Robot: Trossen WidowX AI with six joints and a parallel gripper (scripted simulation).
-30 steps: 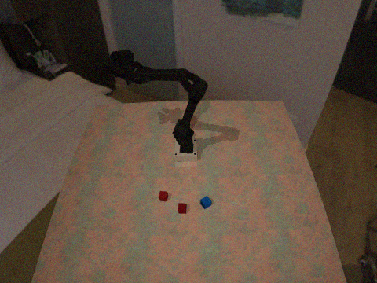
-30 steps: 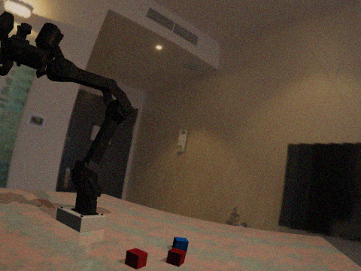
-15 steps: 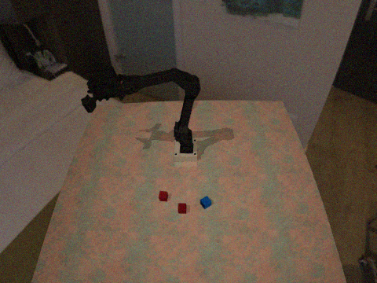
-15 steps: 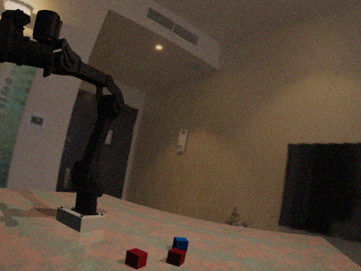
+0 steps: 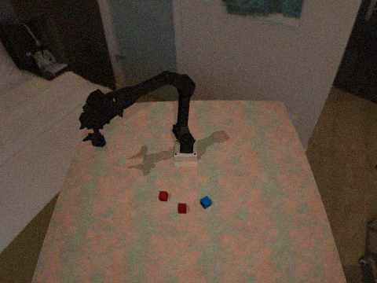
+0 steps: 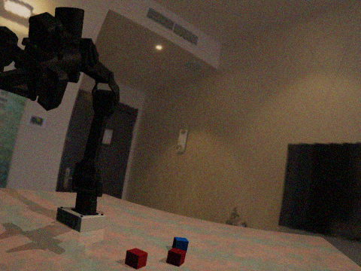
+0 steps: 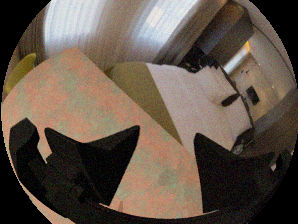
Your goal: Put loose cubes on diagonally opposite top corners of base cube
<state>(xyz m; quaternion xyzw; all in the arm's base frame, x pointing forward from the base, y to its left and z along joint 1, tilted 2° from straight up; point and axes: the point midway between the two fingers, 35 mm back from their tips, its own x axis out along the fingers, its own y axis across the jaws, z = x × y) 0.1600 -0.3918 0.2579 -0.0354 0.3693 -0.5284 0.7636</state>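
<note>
Right now my gripper tip is 520 mm to the right of the blue cube, 270 mm above it and 130 mm short of it.
</note>
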